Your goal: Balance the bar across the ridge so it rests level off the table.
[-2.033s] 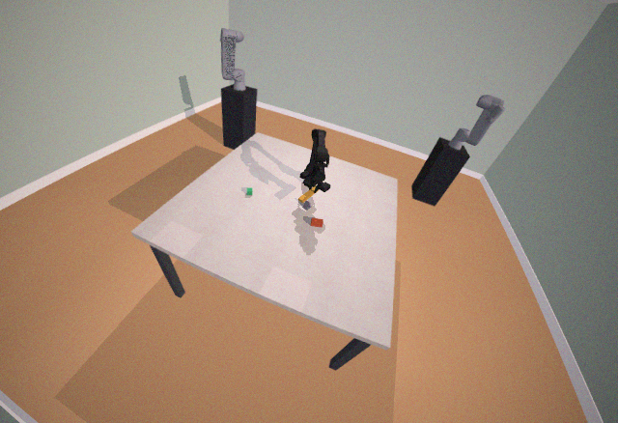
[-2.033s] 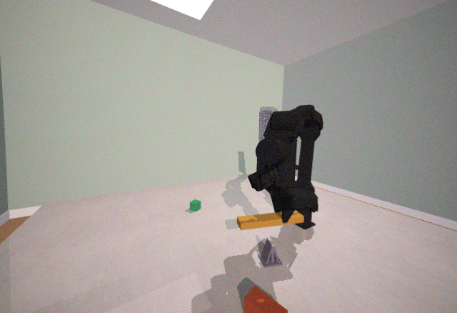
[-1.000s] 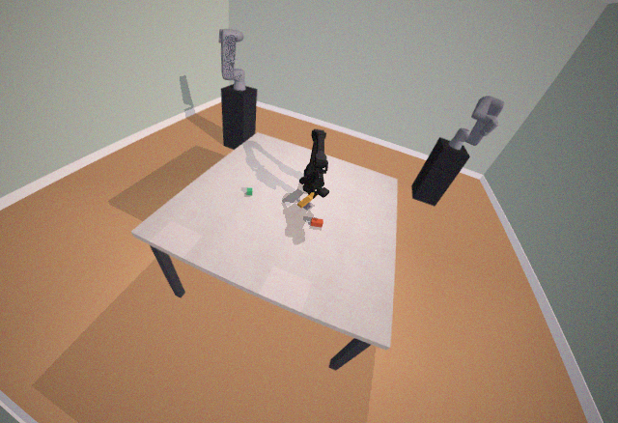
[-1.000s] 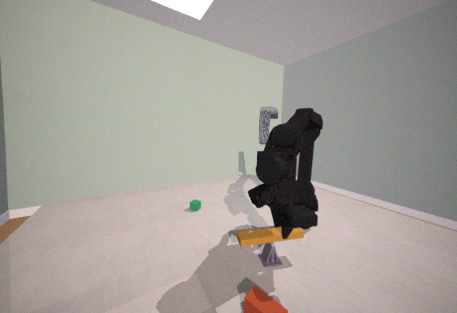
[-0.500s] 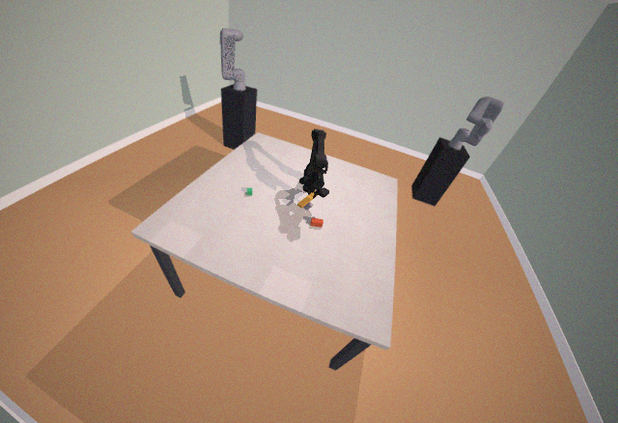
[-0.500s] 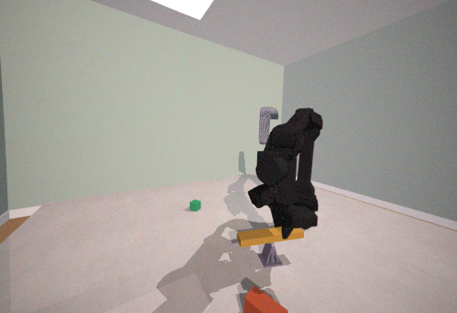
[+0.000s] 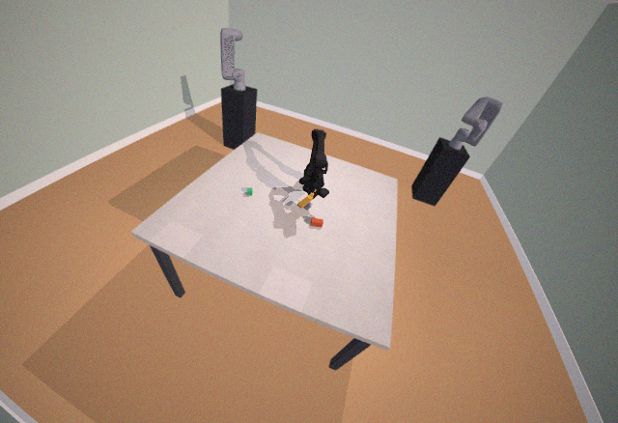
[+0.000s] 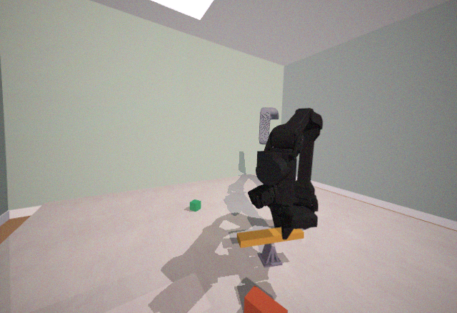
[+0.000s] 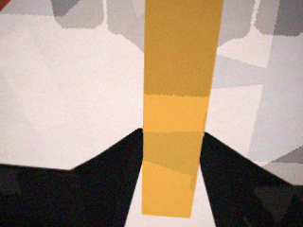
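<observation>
Now: gripper tip 30 mm short of the bar and 10 mm to the left of it. The rest, counted from my gripper tip: green cube 100 mm ahead, 370 mm to the right, 50 mm below; then red block 140 mm ahead, 90 mm to the left, 50 mm below.
</observation>
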